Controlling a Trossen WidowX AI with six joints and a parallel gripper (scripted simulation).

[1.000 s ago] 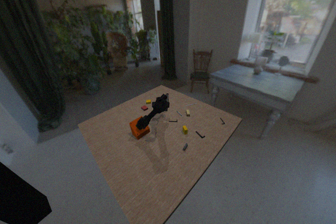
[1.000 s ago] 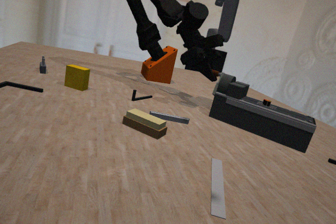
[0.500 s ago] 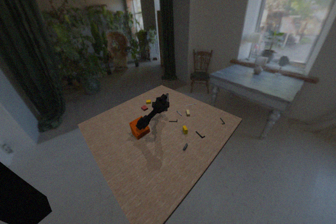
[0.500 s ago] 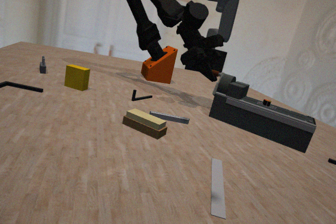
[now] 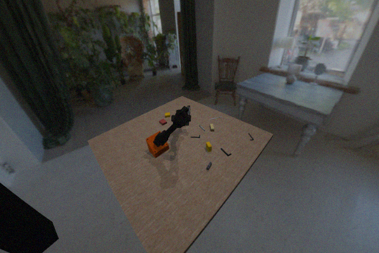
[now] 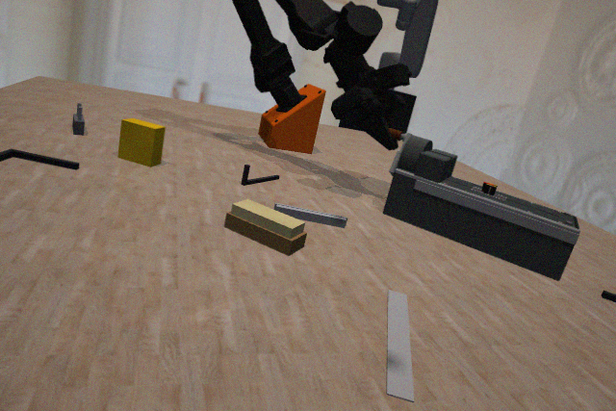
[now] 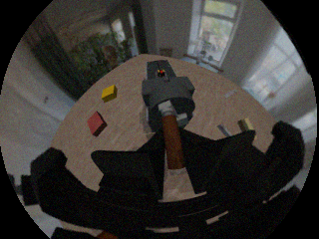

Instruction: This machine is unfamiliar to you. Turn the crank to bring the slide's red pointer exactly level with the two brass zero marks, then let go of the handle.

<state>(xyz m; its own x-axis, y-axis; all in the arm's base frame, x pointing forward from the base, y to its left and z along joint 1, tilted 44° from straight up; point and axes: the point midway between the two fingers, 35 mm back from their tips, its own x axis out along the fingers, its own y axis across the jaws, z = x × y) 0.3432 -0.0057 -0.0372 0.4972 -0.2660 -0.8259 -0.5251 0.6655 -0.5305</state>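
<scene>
My gripper tip is now 20 mm past the brown crank handle, 10 mm to the left of it and 20 mm below it. From my gripper tip the other things lie so: red pointer (140 mm ahead, 80 mm to the left, 10 mm below); red block (60 mm behind, 230 mm to the left, 80 mm below); grey bar (90 mm ahead, 180 mm to the right, 90 mm below).
</scene>
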